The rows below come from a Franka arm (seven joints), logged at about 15 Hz.
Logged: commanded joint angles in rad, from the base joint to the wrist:
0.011, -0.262, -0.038, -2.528, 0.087, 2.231, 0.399
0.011, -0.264, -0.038, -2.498, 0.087, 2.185, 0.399
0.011, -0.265, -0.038, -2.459, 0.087, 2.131, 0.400
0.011, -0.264, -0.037, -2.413, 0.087, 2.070, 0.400
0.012, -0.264, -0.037, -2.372, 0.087, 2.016, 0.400
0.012, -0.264, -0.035, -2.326, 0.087, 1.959, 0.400
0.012, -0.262, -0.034, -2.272, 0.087, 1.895, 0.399
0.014, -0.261, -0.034, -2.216, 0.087, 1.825, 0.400
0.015, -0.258, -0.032, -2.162, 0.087, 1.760, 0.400
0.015, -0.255, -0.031, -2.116, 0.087, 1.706, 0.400
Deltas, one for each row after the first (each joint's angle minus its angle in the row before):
0.000, -0.002, 0.000, 0.030, 0.000, -0.046, 0.000
0.000, -0.001, 0.000, 0.039, 0.000, -0.054, 0.001
0.000, 0.001, 0.001, 0.046, 0.000, -0.061, 0.000
0.001, 0.000, 0.000, 0.041, 0.000, -0.054, 0.000
0.000, 0.000, 0.002, 0.046, 0.000, -0.057, 0.000
0.000, 0.002, 0.001, 0.054, 0.000, -0.064, -0.001
0.002, 0.001, 0.000, 0.056, 0.000, -0.070, 0.001
0.001, 0.003, 0.002, 0.054, 0.000, -0.065, 0.000
0.000, 0.003, 0.001, 0.046, 0.000, -0.054, 0.000

